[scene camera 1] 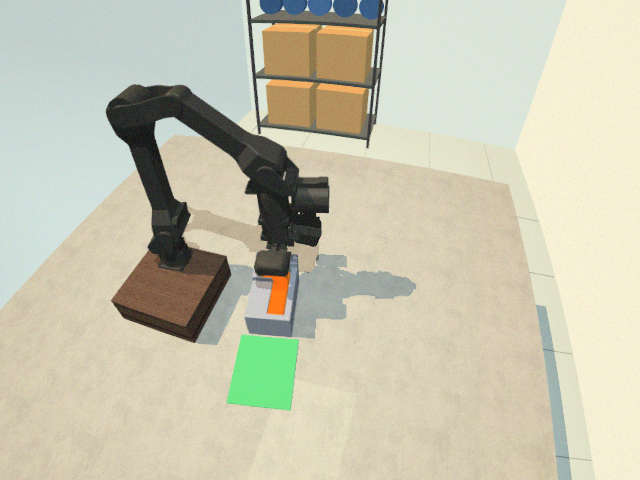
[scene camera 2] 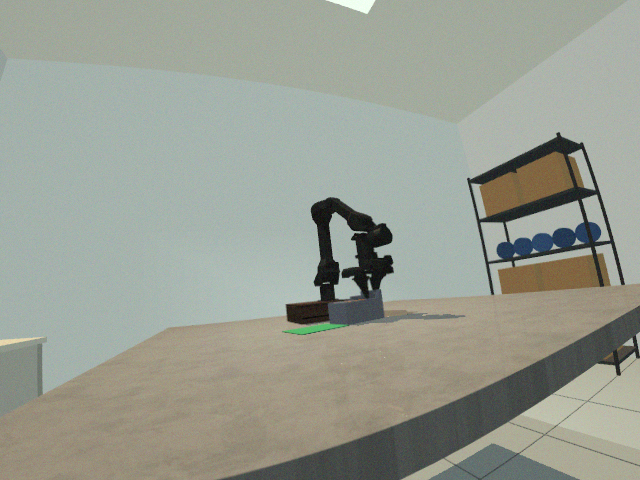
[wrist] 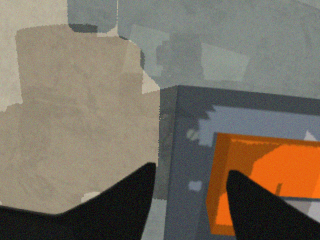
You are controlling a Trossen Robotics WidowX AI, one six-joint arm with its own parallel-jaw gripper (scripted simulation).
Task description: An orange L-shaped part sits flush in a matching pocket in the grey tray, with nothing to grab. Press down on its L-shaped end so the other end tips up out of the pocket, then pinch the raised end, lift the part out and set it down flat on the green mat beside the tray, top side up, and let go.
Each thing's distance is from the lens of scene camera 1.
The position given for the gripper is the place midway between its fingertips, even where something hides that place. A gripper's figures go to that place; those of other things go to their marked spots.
gripper (scene camera 1: 281,264): 0.76 m
green mat (scene camera 1: 263,375): 0.69 m
